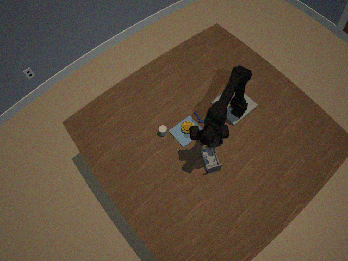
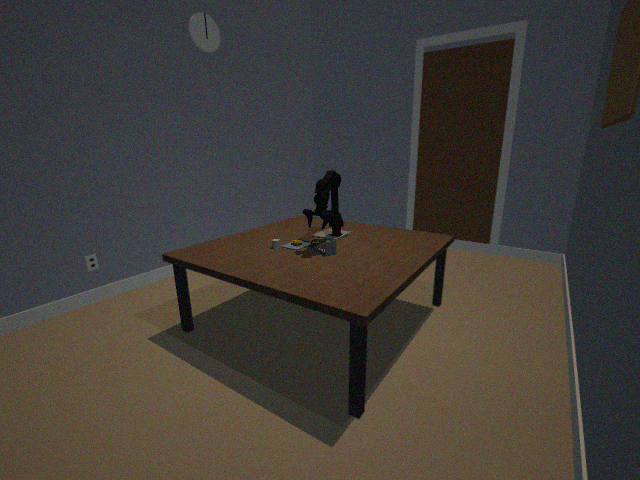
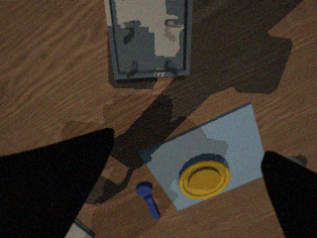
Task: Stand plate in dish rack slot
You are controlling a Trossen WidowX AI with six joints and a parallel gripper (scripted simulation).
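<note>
Now: gripper tip 4 cm past the yellow plate, 15 cm to the left of it and 11 cm above it. Also, from my gripper tip: cup 6 cm ahead, 23 cm to the right, 10 cm below; then blue spoon 13 cm behind, 14 cm to the right, 12 cm below; then grey dish rack 3 cm ahead, 7 cm to the left, 10 cm below.
</note>
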